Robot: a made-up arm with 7 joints.
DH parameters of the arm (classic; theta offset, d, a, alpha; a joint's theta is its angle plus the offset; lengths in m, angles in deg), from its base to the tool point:
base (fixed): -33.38 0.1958 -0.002 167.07
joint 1: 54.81 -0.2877 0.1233 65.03
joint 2: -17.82 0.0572 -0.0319 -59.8
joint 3: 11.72 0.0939 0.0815 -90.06
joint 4: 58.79 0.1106 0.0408 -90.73
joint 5: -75.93 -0.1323 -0.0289 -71
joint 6: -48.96 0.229 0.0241 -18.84
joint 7: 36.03 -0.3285 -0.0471 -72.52
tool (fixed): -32.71 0.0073 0 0
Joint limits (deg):
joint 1: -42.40..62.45
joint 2: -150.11..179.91
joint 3: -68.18..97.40
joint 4: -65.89..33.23
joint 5: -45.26..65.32
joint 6: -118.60..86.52
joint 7: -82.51..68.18
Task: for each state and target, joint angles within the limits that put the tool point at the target. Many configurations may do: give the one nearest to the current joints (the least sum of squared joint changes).
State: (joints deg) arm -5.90 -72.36 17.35 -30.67 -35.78 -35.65 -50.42
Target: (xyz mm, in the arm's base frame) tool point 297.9 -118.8 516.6
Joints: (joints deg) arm -17.95 -83.05 2.33 -34.85 -37.09 12.14 -23.34
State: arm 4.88 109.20 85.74 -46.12 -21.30 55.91 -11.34
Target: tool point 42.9 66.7 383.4
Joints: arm 3.03 79.31 71.37 -38.55 -45.26 35.05 -4.25
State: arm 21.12 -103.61 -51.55 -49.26 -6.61 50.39 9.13
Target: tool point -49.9 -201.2 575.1
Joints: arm 39.05 -88.40 -41.81 -45.63 -0.90 49.95 5.15
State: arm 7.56 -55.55 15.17 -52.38 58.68 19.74 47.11
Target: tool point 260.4 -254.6 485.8
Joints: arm -31.80 -85.01 2.89 -31.11 57.24 0.00 38.80
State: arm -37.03 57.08 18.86 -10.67 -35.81 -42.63 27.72
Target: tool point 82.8 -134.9 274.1
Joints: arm -39.13 59.48 25.72 -2.33 -39.88 -26.14 32.56
